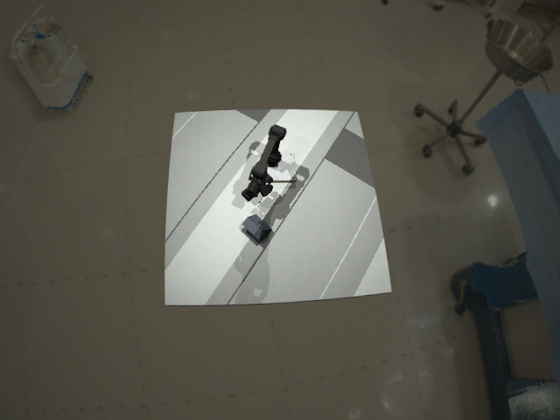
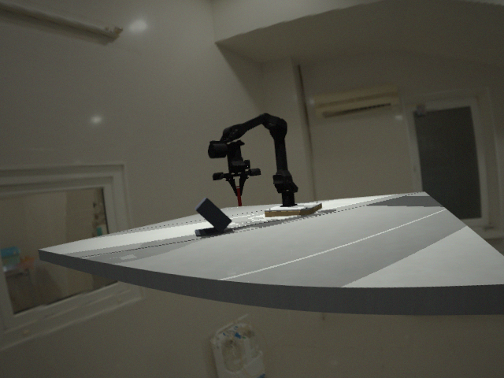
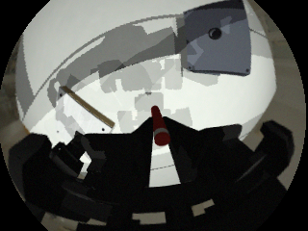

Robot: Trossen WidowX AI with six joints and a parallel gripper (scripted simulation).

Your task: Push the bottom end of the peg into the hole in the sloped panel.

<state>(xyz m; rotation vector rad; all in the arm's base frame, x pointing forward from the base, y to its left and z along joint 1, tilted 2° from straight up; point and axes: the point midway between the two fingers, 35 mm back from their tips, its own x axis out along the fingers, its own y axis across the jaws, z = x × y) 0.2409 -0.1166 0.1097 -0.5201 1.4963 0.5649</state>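
Right now my gripper tip is 180 mm short of the sloped panel, 10 mm to the left of it and 50 mm above it. Also, from my gripper tip: red peg 20 mm above.
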